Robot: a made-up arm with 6 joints. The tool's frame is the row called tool.
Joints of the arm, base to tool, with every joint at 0 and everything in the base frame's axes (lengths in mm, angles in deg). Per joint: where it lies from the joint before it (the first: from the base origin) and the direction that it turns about. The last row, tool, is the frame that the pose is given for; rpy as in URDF.
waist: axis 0 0 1 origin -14.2 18.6 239.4
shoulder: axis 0.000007 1 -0.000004 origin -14.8 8.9 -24.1
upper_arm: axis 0.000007 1 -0.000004 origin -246.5 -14.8 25
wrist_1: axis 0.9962 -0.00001 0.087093 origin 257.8 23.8 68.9
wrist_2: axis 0.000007 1 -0.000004 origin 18.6 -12.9 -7.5
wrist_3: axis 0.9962 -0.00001 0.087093 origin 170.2 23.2 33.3
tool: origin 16.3 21.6 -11 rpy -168.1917 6.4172 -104.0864
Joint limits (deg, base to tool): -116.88..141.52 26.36..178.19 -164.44..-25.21 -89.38..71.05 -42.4..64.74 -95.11..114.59
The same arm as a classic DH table. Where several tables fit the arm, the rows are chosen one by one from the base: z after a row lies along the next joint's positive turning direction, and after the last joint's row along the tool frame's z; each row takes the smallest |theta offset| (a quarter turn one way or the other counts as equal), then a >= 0, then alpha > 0; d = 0 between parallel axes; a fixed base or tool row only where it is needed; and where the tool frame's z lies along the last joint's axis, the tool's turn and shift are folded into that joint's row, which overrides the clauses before.
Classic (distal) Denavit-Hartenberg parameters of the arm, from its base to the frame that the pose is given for. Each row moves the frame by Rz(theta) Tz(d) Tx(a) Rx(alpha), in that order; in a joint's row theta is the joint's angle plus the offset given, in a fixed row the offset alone. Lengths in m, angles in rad.
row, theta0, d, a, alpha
base (fixed), -0.9187, 0.0000, -0.0234, 0.0000
waist, 0.9187, 0.2153, -0.0148, -1.5708
shoulder, 0.1011, 0.0000, -0.2478, 0.0000
upper_arm, 1.3825, 0.0179, -0.0462, 1.5708
wrist_1, 0.0000, 0.2807, 0.0091, -1.5708
wrist_2, 0.0000, 0.0103, -0.0183, 1.5708
wrist_3, -1.5139, 0.1858, -0.0209, -1.4308
tool (fixed), 0.2559, 0.0137, 0.0000, 0.0000
Joint limits (rad, base to tool): -2.0399..2.4700 0.4601..3.1100 -2.8700..-0.4400 -1.5600..1.2401 -0.7400..1.1299 -1.6600..2.0000

